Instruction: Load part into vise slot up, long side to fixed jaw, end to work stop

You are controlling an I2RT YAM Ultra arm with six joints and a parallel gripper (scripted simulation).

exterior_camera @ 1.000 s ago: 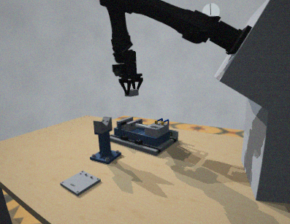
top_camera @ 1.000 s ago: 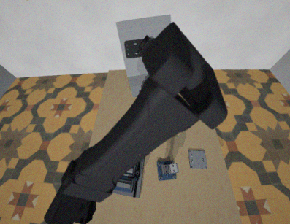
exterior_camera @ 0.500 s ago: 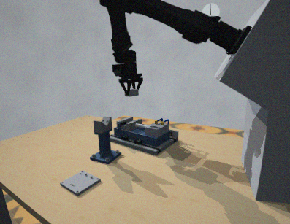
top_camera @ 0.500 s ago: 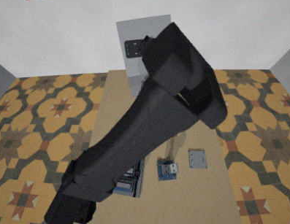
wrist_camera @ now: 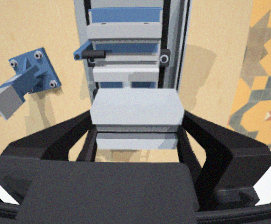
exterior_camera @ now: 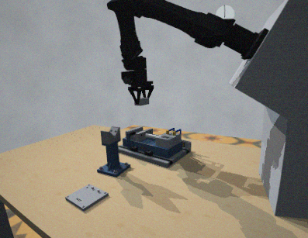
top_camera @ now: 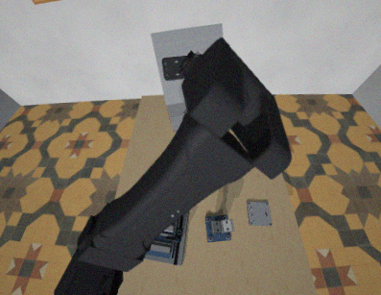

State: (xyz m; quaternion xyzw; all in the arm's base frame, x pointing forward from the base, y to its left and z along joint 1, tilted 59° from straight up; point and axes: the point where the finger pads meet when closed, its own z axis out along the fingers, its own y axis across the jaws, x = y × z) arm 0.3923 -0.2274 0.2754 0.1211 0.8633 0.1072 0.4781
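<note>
Now: hand 150 mm above the moving jaw, 20 mm to the right of it and 20 mm past it. From my hand the other things lie so: fixed jaw: 150 mm below, 40 mm ahead, 10 mm to the left; part: 10 mm above; work stop: 140 mm below, 60 mm to the left, 20 mm ahead.
</note>
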